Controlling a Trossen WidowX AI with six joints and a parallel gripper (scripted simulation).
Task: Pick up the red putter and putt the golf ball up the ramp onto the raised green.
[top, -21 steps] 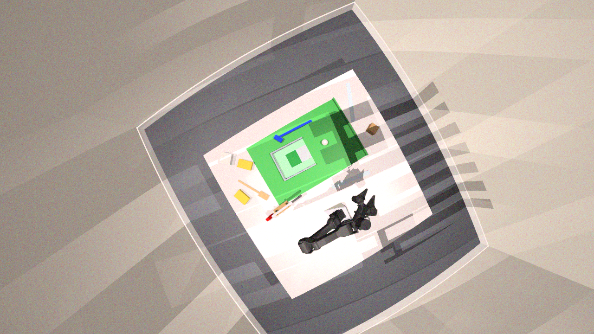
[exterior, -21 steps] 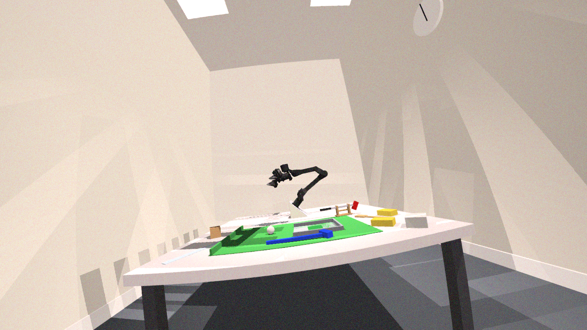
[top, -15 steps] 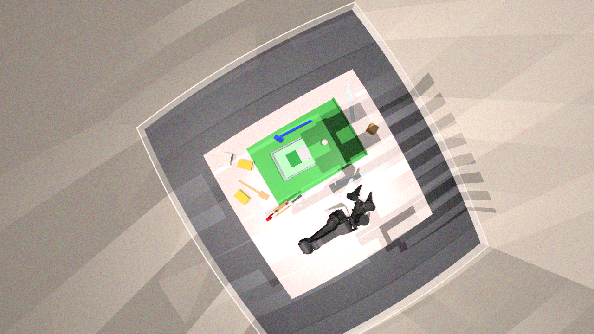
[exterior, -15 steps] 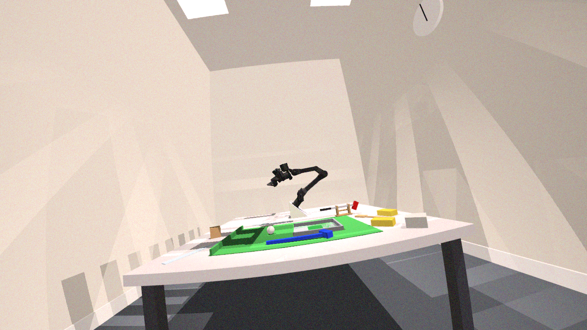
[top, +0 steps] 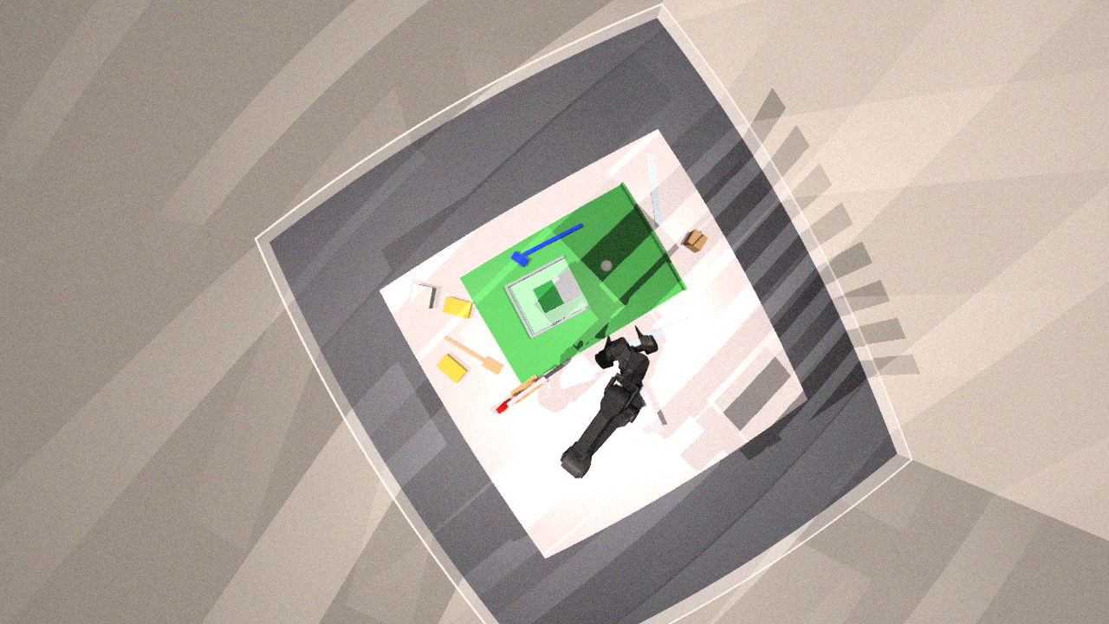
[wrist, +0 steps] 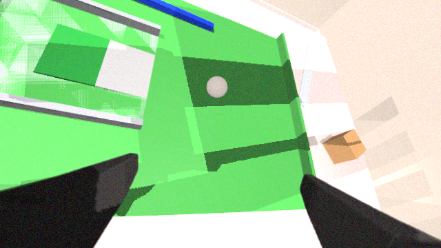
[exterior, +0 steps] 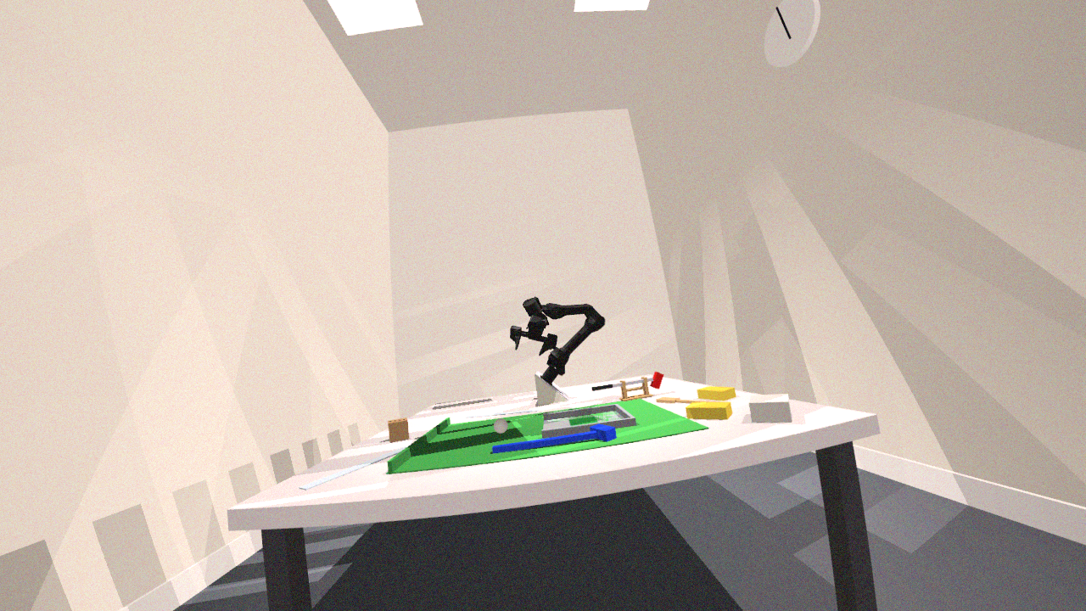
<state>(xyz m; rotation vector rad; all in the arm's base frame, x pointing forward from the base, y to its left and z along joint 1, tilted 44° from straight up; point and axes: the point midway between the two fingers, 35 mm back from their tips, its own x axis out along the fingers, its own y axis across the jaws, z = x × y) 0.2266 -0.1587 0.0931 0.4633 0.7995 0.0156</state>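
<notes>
Right now my gripper tip is 39 cm to the right of the small wooden rack, 20 cm above it and 4 cm past it. From my gripper tip the other things lie so: white golf ball 21 cm below, 21 cm ahead, 10 cm to the right; then blue putter 40 cm ahead, 22 cm below, 5 cm to the left; then tan cube 45 cm to the right, 20 cm below, 12 cm ahead.
</notes>
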